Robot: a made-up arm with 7 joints. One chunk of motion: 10 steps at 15 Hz.
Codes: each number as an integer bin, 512 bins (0 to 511) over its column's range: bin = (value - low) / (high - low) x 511, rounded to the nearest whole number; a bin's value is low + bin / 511 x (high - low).
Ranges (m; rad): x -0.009..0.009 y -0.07..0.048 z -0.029..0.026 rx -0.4..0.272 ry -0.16..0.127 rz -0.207..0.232
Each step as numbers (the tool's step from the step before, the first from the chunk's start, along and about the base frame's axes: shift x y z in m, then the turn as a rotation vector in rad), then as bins.
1 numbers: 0.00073 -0.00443 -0.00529 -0.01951 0.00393 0.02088
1 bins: 276 284 220 289 292 265
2 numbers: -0.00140 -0.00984 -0.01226 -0.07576 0.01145 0.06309
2 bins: 216 261 156 247 305 314
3 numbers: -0.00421 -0.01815 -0.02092 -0.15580 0.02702 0.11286
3 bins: 136 225 75 186 333 372
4 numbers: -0.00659 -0.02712 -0.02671 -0.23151 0.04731 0.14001
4 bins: 68 186 21 128 369 404
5 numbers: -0.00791 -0.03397 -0.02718 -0.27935 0.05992 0.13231
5 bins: 31 156 17 92 392 395
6 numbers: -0.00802 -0.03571 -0.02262 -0.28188 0.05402 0.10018
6 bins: 28 148 59 90 381 358
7 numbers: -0.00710 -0.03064 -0.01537 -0.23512 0.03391 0.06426
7 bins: 54 170 127 125 345 316
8 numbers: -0.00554 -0.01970 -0.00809 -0.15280 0.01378 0.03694
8 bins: 98 218 194 188 309 284
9 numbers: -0.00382 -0.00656 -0.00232 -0.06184 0.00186 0.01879
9 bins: 147 275 248 257 288 263
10 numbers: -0.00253 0.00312 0.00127 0.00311 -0.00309 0.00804
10 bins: 184 317 281 307 279 250
